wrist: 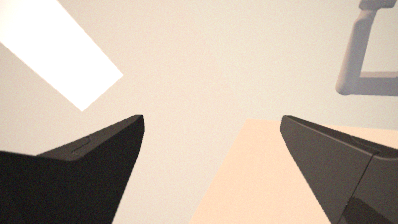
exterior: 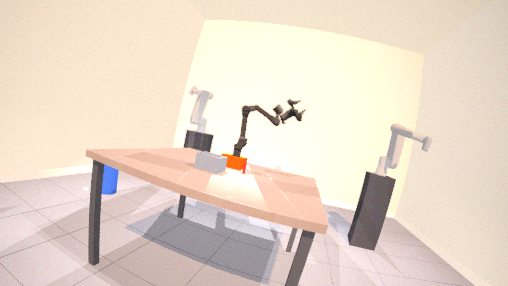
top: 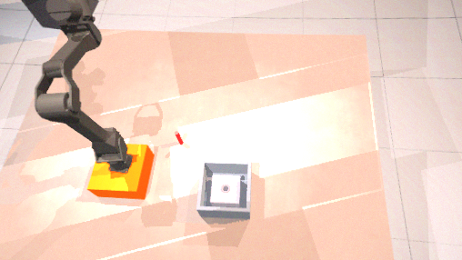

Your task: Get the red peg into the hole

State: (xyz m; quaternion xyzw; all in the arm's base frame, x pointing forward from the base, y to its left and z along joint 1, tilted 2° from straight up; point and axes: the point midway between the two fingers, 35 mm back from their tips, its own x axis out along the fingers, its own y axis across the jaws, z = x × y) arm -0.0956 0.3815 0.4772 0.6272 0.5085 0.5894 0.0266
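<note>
My gripper tip is now 27 cm short of the red peg, 27 cm to the left of it and 54 cm above it. Round my gripper tip: grey box (47 cm ahead, 42 cm to the right, 56 cm below).
</note>
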